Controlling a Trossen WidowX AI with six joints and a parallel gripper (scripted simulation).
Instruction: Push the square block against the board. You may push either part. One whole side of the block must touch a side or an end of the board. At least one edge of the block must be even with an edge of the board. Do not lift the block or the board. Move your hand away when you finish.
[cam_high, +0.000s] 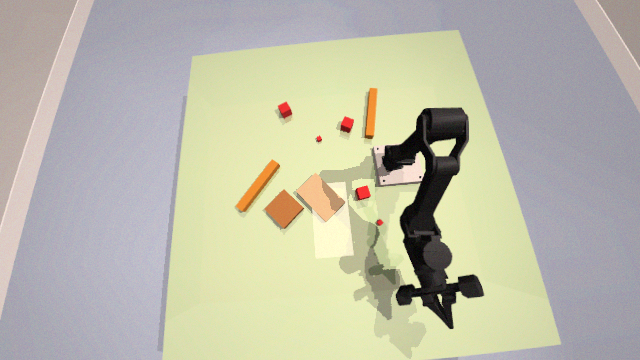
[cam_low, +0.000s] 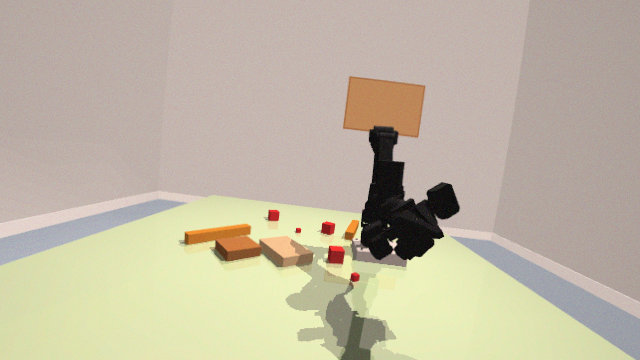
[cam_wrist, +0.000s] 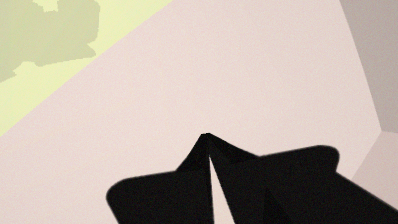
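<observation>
My gripper tip is 370 mm short of the dark brown square block, 390 mm to the left of it and 200 mm above it. Round my gripper tip: flat peach board 230 mm ahead, 410 mm to the right, 200 mm below.
</observation>
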